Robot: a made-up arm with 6 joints.
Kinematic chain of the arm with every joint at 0, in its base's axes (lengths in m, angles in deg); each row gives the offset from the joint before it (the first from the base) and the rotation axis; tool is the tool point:
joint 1: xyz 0 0 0.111 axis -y
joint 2: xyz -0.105 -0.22 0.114 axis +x
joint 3: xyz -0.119 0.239 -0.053 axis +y
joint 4: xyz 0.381 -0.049 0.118 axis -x
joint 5: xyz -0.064 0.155 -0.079 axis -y
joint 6: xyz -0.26 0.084 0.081 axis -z
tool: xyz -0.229 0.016 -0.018
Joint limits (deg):
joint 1: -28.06..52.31
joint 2: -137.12..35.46
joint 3: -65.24..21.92
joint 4: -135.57..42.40
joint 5: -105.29..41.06
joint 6: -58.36..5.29
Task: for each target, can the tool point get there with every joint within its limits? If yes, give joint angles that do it. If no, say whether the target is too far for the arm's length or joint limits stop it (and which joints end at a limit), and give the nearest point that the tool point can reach.
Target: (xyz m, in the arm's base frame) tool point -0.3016 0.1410 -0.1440
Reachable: yes | joints 46.10 -13.35 -14.72 22.08 -8.68 -21.55
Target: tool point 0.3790 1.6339 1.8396
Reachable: no: too far | nearest point 0.0300 0.3974 0.8241 | short by 1.638 m
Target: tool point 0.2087 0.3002 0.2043
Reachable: yes | joints 7.60 -36.33 14.88 22.38 -85.73 -34.65
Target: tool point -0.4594 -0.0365 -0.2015
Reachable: yes | joints 17.95 -112.60 -32.25 -53.10 -27.54 -0.94
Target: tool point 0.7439 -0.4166 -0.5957
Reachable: no: joint limits stop it (at a limit: joint 1, joint 2, joint 5, joint 6) | nearest point 0.4625 -0.3398 -0.4167 | short by 0.342 m
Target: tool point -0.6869 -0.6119 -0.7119
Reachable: no: joint limits stop it (at a limit: joint 2, joint 3, joint 5, joint 6) | nearest point -0.4814 -0.4789 -0.4657 | short by 0.347 m
